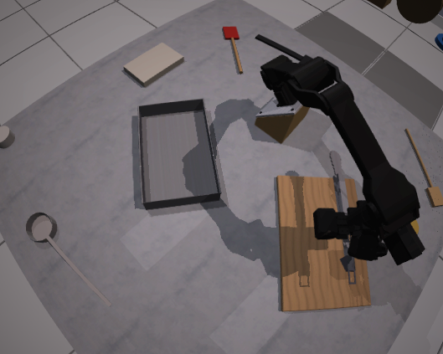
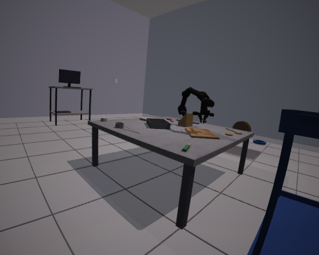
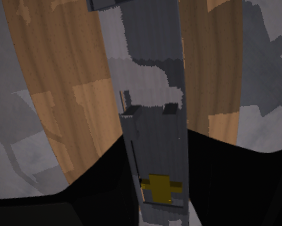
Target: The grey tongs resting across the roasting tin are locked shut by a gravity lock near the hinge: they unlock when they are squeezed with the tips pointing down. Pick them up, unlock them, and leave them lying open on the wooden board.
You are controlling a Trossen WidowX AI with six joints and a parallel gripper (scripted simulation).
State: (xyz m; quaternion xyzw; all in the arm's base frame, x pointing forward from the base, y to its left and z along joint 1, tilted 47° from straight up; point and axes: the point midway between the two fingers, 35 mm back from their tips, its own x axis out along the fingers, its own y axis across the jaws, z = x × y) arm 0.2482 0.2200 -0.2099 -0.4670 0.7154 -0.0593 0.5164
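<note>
The wooden board lies 90 mm below my gripper tip and 10 mm to the right of it. Round my gripper tip: yellow lock piece (40 mm above, 10 mm behind); roasting tin (470 mm to the right, 70 mm below, 60 mm ahead); yellow disc (210 mm to the left, 210 mm behind, 90 mm below).
</note>
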